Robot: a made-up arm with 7 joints. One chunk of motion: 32 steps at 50 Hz.
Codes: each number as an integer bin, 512 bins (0 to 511) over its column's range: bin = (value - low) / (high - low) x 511, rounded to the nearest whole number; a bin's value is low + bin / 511 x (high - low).
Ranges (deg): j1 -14..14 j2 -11..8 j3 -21..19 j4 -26..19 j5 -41..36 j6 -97..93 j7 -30..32
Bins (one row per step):
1: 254 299 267 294 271 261 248
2: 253 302 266 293 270 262 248
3: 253 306 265 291 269 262 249
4: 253 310 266 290 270 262 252
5: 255 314 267 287 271 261 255
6: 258 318 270 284 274 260 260
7: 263 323 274 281 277 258 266
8: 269 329 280 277 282 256 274
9: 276 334 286 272 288 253 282
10: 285 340 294 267 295 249 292
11: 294 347 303 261 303 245 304
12: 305 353 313 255 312 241 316
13: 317 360 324 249 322 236 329
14: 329 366 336 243 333 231 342
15: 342 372 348 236 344 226 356
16: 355 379 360 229 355 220 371
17: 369 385 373 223 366 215 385
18: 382 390 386 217 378 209 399
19: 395 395 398 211 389 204 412
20: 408 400 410 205 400 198 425
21: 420 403 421 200 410 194 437
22: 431 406 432 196 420 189 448
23: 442 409 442 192 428 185 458
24: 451 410 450 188 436 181 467
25: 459 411 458 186 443 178 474
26: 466 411 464 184 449 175 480
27: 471 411 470 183 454 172 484
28: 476 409 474 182 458 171 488
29: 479 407 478 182 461 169 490
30: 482 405 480 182 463 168 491
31: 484 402 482 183 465 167 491
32: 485 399 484 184 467 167 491
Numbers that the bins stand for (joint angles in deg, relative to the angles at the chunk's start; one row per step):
1: -0.08 0.12 -0.10 -0.11 -0.16 0.05 0.09
2: -0.14 0.23 -0.18 -0.20 -0.32 0.42 0.09
3: -0.14 0.38 -0.26 -0.37 -0.47 0.42 0.21
4: -0.14 0.53 -0.18 -0.46 -0.32 0.42 0.58
5: -0.03 0.68 -0.10 -0.73 -0.16 0.05 0.94
6: 0.14 0.82 0.14 -0.99 0.29 -0.33 1.55
7: 0.41 1.01 0.45 -1.25 0.74 -1.07 2.27
8: 0.74 1.23 0.92 -1.61 1.49 -1.81 3.24
9: 1.12 1.42 1.39 -2.05 2.40 -2.93 4.22
10: 1.62 1.64 2.01 -2.49 3.45 -4.42 5.43
11: 2.11 1.90 2.72 -3.02 4.66 -5.90 6.88
12: 2.71 2.13 3.50 -3.54 6.01 -7.39 8.34
13: 3.37 2.39 4.36 -4.07 7.52 -9.25 9.92
14: 4.03 2.61 5.30 -4.60 9.18 -11.11 11.50
15: 4.74 2.83 6.24 -5.22 10.84 -12.97 13.19
16: 5.45 3.09 7.18 -5.83 12.49 -15.20 15.01
17: 6.22 3.32 8.20 -6.36 14.15 -17.06 16.71
18: 6.93 3.50 9.22 -6.89 15.96 -19.29 18.41
19: 7.64 3.69 10.15 -7.42 17.62 -21.15 19.99
20: 8.36 3.87 11.09 -7.95 19.27 -23.38 21.57
21: 9.01 3.98 11.95 -8.39 20.78 -24.87 23.02
22: 9.62 4.10 12.82 -8.74 22.29 -26.73 24.36
23: 10.22 4.21 13.60 -9.09 23.49 -28.21 25.57
24: 10.71 4.24 14.23 -9.44 24.70 -29.70 26.66
25: 11.15 4.28 14.85 -9.62 25.75 -30.82 27.51
26: 11.53 4.28 15.32 -9.80 26.66 -31.93 28.24
27: 11.81 4.28 15.79 -9.88 27.41 -33.05 28.72
28: 12.08 4.21 16.10 -9.97 28.01 -33.42 29.21
29: 12.25 4.13 16.42 -9.97 28.47 -34.16 29.45
30: 12.41 4.06 16.57 -9.97 28.77 -34.53 29.57
31: 12.52 3.95 16.73 -9.88 29.07 -34.91 29.57
32: 12.58 3.84 16.89 -9.80 29.37 -34.91 29.57

